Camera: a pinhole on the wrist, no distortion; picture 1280 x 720 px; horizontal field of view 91.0 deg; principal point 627.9 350.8 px. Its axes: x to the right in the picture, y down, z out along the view. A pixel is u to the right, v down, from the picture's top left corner.
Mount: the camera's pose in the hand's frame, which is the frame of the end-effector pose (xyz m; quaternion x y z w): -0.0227 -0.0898 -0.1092 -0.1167 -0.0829 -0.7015 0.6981
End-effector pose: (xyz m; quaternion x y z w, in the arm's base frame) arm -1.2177 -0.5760 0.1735 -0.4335 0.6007 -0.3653 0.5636
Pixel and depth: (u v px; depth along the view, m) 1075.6 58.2 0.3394
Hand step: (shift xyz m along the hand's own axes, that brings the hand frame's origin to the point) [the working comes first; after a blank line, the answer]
In the camera's frame: 0.2416 -0.1579 0.3394

-0.1637 -0.2252 0.2912
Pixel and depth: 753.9 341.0 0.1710
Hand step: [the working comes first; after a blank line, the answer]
In the camera's frame: 0.0343 -0.0027 0.1710

-0.0171 -0.0749 0.0645
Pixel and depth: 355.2 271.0 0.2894
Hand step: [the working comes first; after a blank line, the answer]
In the camera's frame: -0.1255 -0.0367 0.2894

-0.0457 0.1119 0.1350
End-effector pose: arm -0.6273 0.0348 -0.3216 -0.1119 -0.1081 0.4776 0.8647
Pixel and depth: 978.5 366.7 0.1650
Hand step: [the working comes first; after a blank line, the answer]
In the camera's frame: 0.0920 0.0042 0.1650

-0.0104 -0.1321 0.0746
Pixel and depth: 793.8 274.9 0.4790
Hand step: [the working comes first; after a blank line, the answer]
In the camera's frame: 0.1264 -0.0578 0.4790

-0.0572 -0.0767 0.3882
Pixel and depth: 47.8 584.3 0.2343
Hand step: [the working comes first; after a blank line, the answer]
In the camera's frame: -0.2161 0.0870 0.2343

0.0750 0.1821 0.0510
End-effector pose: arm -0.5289 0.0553 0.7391 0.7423 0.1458 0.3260 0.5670
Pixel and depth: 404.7 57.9 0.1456
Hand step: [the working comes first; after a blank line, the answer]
In the camera's frame: -0.0517 -0.0678 0.1456

-0.0835 0.0013 0.0192
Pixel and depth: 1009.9 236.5 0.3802
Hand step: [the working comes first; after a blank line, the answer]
In the camera's frame: 0.2309 -0.0691 0.3802

-0.0730 -0.2046 0.3232
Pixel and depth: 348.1 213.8 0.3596
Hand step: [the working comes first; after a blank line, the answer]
In the camera's frame: -0.1600 -0.0783 0.3596

-0.0840 0.1651 0.1946
